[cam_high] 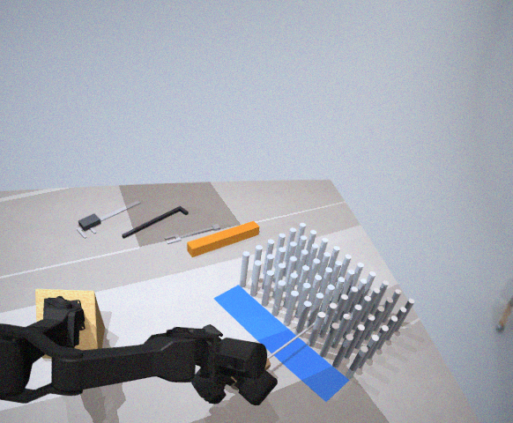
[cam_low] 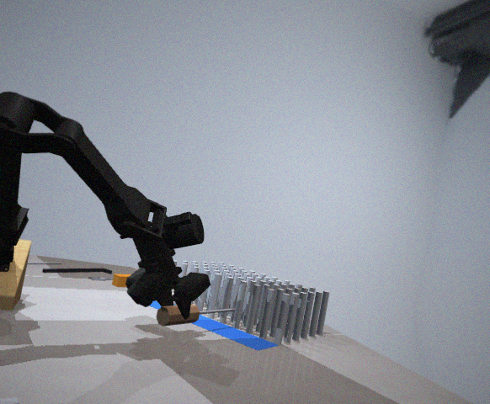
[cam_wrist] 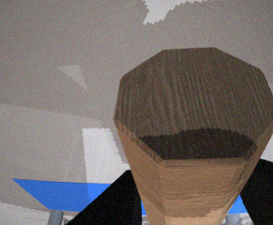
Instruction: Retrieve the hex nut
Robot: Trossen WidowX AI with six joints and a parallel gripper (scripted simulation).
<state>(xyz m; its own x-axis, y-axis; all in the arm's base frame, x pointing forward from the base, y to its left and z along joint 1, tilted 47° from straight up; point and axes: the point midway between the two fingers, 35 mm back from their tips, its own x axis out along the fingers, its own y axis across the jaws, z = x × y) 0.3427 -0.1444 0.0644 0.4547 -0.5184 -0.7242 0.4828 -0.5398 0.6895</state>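
Right now the blue taped strip is 90 mm to the left of my gripper tip, 90 mm ahead of it and 30 mm below it. From my gripper tip the other things lie so: wooden-handled tool 90 mm ahead, 50 mm to the left; red cube 380 mm to the right, 280 mm behind, 20 mm below; orange bar 450 mm to the left, 30 mm ahead, 20 mm below.
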